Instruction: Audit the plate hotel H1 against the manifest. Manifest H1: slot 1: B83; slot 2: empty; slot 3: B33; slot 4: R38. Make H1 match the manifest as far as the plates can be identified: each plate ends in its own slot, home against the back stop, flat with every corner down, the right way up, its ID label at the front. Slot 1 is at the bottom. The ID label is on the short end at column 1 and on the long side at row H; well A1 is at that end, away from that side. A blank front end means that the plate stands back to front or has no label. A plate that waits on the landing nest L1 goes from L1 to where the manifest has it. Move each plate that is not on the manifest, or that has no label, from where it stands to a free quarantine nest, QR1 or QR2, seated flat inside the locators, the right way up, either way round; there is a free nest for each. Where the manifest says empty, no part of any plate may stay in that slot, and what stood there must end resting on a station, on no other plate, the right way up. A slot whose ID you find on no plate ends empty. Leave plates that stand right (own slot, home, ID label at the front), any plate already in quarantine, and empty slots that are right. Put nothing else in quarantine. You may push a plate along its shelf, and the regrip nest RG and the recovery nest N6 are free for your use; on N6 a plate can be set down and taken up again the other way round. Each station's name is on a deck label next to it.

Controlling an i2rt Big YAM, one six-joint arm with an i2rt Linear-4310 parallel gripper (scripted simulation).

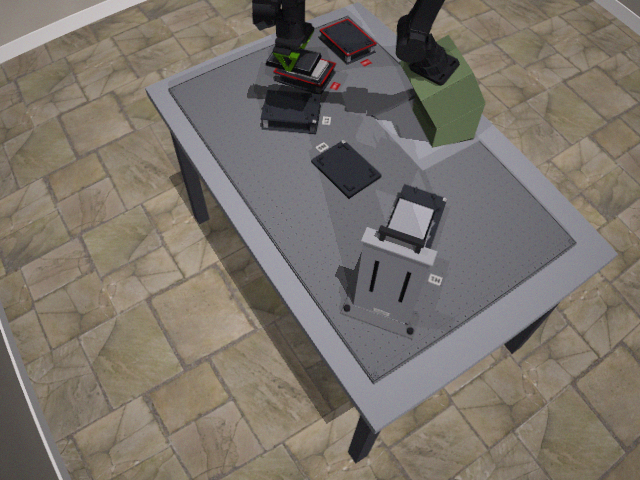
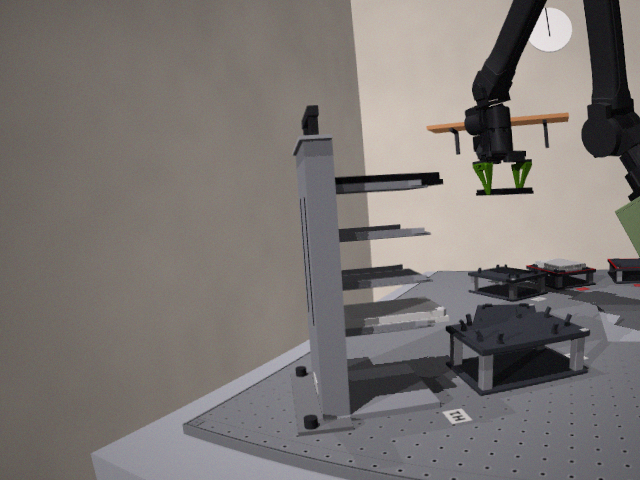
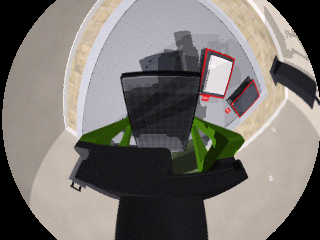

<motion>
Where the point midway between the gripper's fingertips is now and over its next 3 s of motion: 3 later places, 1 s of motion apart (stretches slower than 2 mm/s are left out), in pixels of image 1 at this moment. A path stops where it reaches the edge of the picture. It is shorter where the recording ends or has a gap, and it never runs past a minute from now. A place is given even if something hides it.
My gripper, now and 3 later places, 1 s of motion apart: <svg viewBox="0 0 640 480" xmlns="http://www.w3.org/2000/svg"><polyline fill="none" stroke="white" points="294,61 295,40 304,22 322,8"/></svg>
</motion>
